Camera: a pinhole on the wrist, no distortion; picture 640 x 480 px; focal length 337.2 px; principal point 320.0 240.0 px. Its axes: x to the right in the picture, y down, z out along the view. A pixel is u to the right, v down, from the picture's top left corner.
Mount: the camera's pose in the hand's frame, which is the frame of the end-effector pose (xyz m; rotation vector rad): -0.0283 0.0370 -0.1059 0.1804 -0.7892 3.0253
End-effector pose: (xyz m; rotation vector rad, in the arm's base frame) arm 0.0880 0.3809 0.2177 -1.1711 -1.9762 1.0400
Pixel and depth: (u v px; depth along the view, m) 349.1 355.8 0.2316
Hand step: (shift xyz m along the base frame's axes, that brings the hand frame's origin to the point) -0.0971 -0.0856 0.0925
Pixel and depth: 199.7 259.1 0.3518
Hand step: -0.2598 0.0203 0.0540
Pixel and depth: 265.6 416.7 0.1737
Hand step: -0.0572 -0.0237 0.1114
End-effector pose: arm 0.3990 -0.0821 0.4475 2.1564 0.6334 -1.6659
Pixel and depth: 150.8 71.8 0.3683
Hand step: -0.1748 -0.1370 -0.2671
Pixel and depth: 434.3 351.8 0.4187
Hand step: -0.3518 0.1200 0.0734
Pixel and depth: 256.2 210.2 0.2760
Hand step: -0.1424 -0.0017 -0.0878
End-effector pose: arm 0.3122 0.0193 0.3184 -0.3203 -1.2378 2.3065
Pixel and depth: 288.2 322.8 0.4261
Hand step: -0.0518 0.0015 0.3342
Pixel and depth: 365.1 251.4 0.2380
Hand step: 0.0139 -0.0492 0.1268
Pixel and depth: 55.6 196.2 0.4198
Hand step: -0.3630 0.0604 0.2417
